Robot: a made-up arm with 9 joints. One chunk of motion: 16 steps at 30 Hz.
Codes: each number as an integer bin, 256 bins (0 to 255) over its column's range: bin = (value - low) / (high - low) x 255, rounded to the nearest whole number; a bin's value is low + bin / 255 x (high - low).
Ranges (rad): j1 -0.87..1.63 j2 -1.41..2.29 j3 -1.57..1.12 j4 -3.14..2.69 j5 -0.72..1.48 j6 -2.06..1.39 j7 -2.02..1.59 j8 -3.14..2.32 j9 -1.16..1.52
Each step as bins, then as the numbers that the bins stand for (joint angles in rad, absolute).
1 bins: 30 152 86 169 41 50 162 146 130
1 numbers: -0.5759 0.7955 -0.6628 0.7238 -0.3663 -1.3835 0.2734 -0.0139 0.2063
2 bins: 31 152 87 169 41 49 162 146 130
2 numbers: -0.5661 0.7955 -0.6522 0.7238 -0.3663 -1.3971 0.2734 -0.0139 0.2063
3 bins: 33 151 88 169 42 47 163 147 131
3 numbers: -0.5465 0.7810 -0.6417 0.7238 -0.3576 -1.4241 0.2876 0.0075 0.2168
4 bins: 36 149 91 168 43 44 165 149 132
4 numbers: -0.5171 0.7520 -0.6100 0.7009 -0.3490 -1.4647 0.3159 0.0504 0.2273
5 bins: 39 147 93 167 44 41 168 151 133
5 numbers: -0.4876 0.7229 -0.5889 0.6781 -0.3404 -1.5053 0.3584 0.0932 0.2378
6 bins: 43 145 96 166 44 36 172 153 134
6 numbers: -0.4484 0.6939 -0.5573 0.6552 -0.3404 -1.5729 0.4150 0.1360 0.2483
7 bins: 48 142 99 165 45 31 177 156 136
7 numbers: -0.3994 0.6504 -0.5256 0.6324 -0.3318 -1.6406 0.4858 0.2002 0.2693
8 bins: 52 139 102 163 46 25 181 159 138
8 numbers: -0.3602 0.6069 -0.4940 0.5866 -0.3231 -1.7218 0.5424 0.2645 0.2904
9 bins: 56 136 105 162 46 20 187 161 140
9 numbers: -0.3210 0.5633 -0.4624 0.5638 -0.3231 -1.7894 0.6273 0.3073 0.3114
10 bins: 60 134 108 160 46 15 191 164 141
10 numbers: -0.2818 0.5343 -0.4307 0.5180 -0.3231 -1.8571 0.6840 0.3715 0.3219
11 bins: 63 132 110 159 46 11 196 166 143
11 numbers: -0.2524 0.5053 -0.4096 0.4952 -0.3231 -1.9112 0.7547 0.4144 0.3429
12 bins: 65 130 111 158 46 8 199 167 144
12 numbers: -0.2327 0.4763 -0.3991 0.4723 -0.3231 -1.9518 0.7972 0.4358 0.3534
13 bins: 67 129 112 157 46 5 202 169 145
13 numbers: -0.2131 0.4618 -0.3885 0.4495 -0.3231 -1.9924 0.8397 0.4786 0.3639
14 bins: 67 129 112 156 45 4 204 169 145
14 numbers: -0.2131 0.4618 -0.3885 0.4266 -0.3318 -2.0059 0.8680 0.4786 0.3639
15 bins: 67 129 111 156 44 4 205 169 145
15 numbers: -0.2131 0.4618 -0.3991 0.4266 -0.3404 -2.0059 0.8822 0.4786 0.3639
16 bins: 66 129 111 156 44 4 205 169 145
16 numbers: -0.2229 0.4618 -0.3991 0.4266 -0.3404 -2.0059 0.8822 0.4786 0.3639
